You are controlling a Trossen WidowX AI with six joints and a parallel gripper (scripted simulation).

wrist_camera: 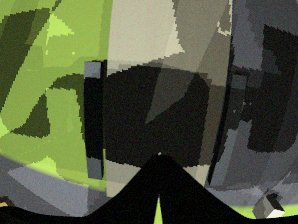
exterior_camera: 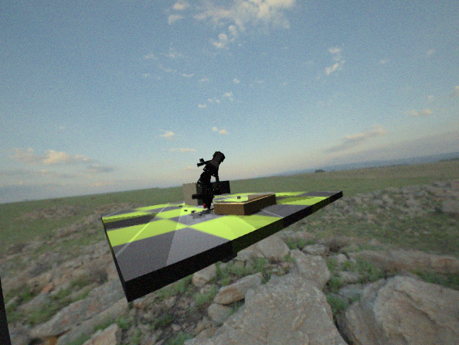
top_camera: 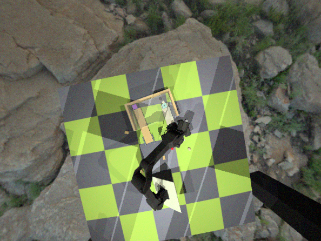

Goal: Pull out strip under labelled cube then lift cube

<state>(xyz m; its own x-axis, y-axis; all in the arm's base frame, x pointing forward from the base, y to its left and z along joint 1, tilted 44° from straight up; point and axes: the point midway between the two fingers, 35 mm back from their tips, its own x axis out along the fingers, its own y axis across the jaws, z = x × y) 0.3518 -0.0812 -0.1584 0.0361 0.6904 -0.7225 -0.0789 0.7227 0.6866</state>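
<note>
Now: gripper tip 100 mm past the red piece and 40 mm to the right of it. From my gripper tip the other things lie so: pale strip (100 mm ahead, 10 mm to the left); labelled cube (210 mm ahead, 20 mm to the left, 10 mm above).
</note>
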